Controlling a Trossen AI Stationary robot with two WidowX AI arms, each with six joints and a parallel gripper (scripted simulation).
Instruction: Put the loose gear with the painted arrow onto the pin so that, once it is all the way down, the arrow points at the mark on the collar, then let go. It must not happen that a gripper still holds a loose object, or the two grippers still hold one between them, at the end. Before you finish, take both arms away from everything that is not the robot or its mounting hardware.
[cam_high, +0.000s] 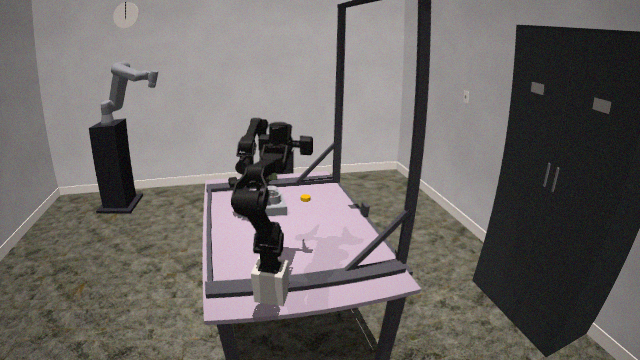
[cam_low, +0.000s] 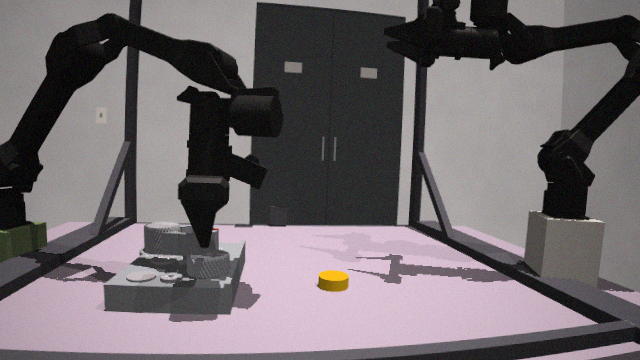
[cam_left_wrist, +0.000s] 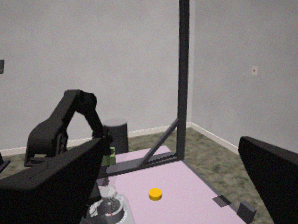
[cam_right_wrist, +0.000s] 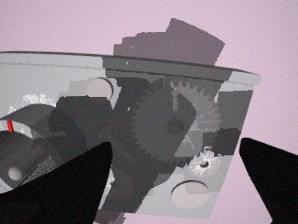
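My right gripper is now 7 cm above the gear. From my right hand the other things lie so: pin (8 cm below, 5 cm behind, 3 cm to the right).
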